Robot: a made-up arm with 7 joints.
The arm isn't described. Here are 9 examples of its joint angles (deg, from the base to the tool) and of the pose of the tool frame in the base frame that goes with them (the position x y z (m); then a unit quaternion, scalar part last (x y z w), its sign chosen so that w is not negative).
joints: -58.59 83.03 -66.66 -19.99 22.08 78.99 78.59
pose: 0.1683 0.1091 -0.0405 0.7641 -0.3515 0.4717 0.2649
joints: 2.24 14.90 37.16 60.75 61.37 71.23 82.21
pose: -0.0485 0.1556 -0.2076 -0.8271 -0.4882 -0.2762 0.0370
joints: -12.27 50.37 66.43 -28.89 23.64 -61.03 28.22
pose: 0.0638 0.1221 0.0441 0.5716 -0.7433 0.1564 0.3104
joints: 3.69 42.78 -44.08 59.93 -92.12 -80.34 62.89
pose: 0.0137 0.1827 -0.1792 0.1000 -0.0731 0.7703 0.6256
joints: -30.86 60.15 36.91 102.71 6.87 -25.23 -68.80
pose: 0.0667 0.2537 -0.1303 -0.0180 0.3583 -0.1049 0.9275
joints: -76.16 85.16 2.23 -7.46 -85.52 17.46 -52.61
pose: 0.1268 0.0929 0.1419 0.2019 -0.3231 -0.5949 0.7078
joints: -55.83 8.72 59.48 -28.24 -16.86 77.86 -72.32
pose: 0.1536 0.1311 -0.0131 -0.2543 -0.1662 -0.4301 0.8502
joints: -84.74 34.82 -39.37 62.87 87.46 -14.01 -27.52
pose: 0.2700 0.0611 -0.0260 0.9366 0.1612 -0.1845 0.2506
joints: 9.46 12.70 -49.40 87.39 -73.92 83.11 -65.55
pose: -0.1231 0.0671 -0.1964 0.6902 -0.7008 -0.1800 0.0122
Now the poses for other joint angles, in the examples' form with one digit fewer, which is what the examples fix.
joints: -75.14 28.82 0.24 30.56 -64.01 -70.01 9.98
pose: 0.211 0.090 0.047 -0.410 -0.678 0.134 0.595
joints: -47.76 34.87 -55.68 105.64 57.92 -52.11 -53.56
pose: 0.119 0.162 -0.184 0.386 0.587 -0.700 0.125
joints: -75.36 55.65 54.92 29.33 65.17 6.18 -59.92
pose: 0.132 0.227 0.084 0.383 0.105 0.209 0.893
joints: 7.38 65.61 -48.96 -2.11 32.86 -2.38 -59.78
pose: 0.034 0.101 -0.181 0.403 0.475 -0.744 0.242
